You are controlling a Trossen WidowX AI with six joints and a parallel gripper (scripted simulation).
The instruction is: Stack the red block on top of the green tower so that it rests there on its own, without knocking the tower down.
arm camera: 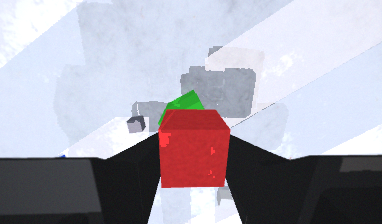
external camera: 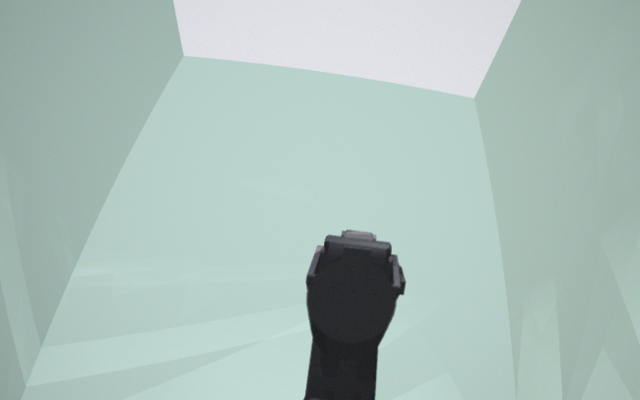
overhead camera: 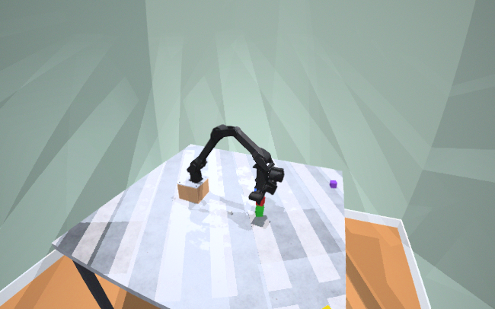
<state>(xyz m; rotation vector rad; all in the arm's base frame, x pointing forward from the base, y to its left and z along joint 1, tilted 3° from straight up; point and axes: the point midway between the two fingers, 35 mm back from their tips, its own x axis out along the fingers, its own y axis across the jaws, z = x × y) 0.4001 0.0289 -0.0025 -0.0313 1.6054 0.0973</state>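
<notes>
The red block is 10 mm above my gripper tip. Also, from my gripper tip: purple block (300 mm ahead, 490 mm to the left, 60 mm below); then blue block (100 mm behind, 170 mm to the left, 70 mm below).
</notes>
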